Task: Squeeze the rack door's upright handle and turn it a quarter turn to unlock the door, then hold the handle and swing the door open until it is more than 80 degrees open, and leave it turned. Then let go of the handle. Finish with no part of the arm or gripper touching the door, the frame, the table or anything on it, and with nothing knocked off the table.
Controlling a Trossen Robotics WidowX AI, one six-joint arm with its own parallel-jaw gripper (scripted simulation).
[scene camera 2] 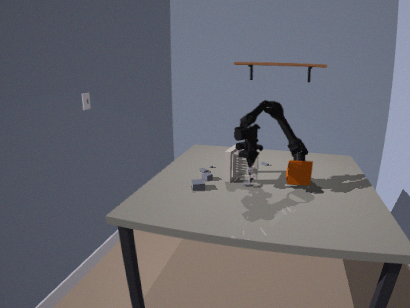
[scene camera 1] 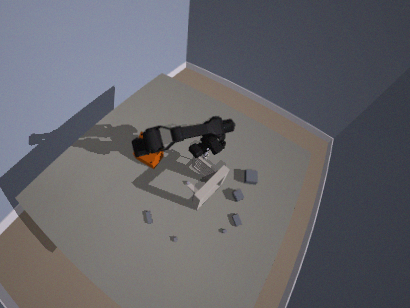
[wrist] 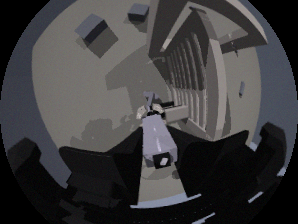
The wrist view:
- my gripper: 153,129
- slatted door: 187,77
